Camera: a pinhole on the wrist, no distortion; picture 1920 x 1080 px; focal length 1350.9 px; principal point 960.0 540.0 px. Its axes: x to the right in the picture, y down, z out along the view. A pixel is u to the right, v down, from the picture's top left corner.
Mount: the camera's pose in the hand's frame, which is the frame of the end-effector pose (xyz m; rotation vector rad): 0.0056 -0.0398 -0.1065 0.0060 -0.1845 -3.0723
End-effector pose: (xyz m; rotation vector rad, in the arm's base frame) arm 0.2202 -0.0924 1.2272 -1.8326 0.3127 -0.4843
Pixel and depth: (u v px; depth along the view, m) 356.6 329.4 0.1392
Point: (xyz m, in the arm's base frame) 0.2914 -0.0977 1.2286
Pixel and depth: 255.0 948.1 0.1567
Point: 0.3227 -0.0667 1.2879
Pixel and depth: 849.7 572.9 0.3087
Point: 0.3409 0.0664 1.1887
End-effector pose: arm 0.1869 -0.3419 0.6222 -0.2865 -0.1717 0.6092
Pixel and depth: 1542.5 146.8 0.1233
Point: 0.1393 -0.3635 0.6272
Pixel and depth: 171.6 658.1 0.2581
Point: 0.2872 -0.2354 0.7849
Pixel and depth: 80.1 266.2 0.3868
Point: 0.2693 -0.0605 0.8631
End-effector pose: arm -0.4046 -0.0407 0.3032 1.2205 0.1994 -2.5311
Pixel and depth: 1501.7 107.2 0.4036
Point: -0.4686 -0.1942 0.6097
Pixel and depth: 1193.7 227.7 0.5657
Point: -0.6146 -0.2738 0.6616
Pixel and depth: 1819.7 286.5 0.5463
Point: -0.4750 -0.1702 0.8442
